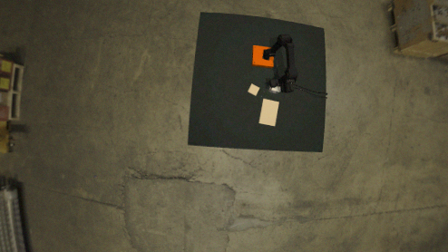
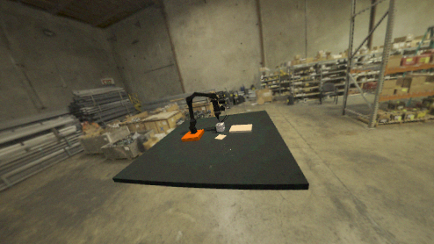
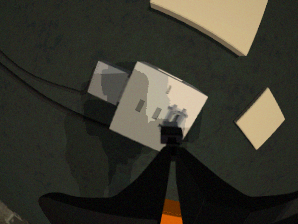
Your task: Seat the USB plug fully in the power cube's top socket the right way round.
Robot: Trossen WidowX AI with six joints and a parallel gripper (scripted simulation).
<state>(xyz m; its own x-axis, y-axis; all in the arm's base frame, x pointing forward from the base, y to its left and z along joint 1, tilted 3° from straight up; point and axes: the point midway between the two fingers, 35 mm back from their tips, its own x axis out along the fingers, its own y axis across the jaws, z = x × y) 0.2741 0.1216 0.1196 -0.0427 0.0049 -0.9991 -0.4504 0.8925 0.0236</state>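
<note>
My gripper tip is 2 cm above the USB plug. Also, from my gripper tip: tan square: 6 cm ahead, 16 cm to the right, 13 cm below; long tan block: 23 cm ahead, 2 cm to the left, 12 cm below.
</note>
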